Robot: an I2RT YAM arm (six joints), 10 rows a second.
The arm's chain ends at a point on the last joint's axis. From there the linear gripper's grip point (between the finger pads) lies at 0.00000 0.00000 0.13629 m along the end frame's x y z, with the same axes.
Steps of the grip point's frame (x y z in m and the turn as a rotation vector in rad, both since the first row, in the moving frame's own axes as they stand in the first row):
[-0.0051 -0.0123 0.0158 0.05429 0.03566 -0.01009]
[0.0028 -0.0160 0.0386 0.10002 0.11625 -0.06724]
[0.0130 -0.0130 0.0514 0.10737 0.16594 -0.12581]
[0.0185 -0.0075 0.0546 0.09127 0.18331 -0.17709]
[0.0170 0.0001 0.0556 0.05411 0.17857 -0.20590]
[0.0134 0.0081 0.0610 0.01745 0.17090 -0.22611]
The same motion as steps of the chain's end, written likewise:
[-0.0099 -0.0049 0.0161 0.05429 0.03566 -0.01009]
[-0.0125 -0.0019 0.0402 0.10002 0.11625 -0.06724]
[-0.0085 0.0029 0.0540 0.10737 0.16594 -0.12581]
[-0.0051 0.0070 0.0574 0.09127 0.18331 -0.17709]
[-0.0063 0.0099 0.0580 0.05411 0.17857 -0.20590]
[-0.0093 0.0131 0.0630 0.01745 0.17090 -0.22611]

